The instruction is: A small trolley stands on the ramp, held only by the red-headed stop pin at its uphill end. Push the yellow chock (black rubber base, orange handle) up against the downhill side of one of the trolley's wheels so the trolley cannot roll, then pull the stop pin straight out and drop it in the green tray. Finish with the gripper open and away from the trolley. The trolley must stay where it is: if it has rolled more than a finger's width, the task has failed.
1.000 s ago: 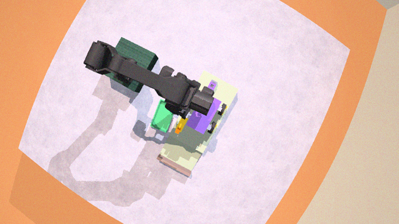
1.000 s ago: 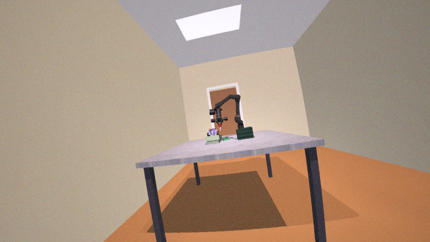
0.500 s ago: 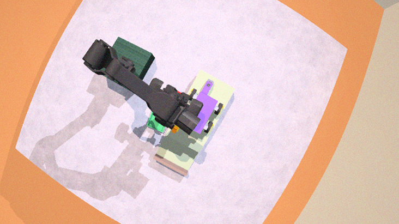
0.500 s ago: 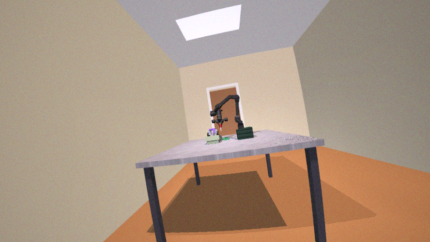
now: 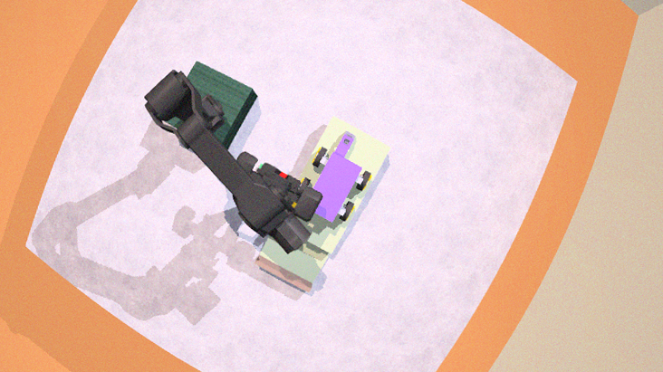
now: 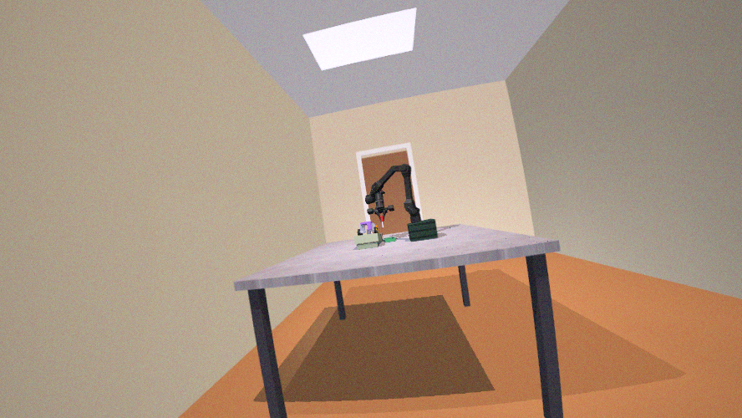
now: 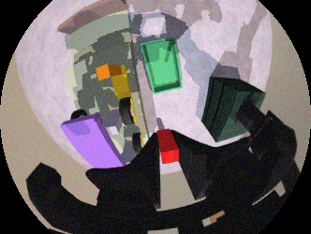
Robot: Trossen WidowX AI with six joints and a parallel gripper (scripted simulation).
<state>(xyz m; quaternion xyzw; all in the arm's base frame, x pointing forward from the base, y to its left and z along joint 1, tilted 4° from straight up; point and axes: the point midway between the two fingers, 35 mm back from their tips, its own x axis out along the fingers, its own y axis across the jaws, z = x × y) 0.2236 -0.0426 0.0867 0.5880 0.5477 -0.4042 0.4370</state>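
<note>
Right now the green tray is 150 mm below my gripper tip, 60 mm to the right of it and 30 mm behind it. The rest, counted from my gripper tip: red-headed stop pin right at my gripper tip; then yellow chock 60 mm below, 50 mm to the right, 50 mm ahead; then purple-topped trolley 100 mm ahead, 40 mm below, 30 mm to the left.
</note>
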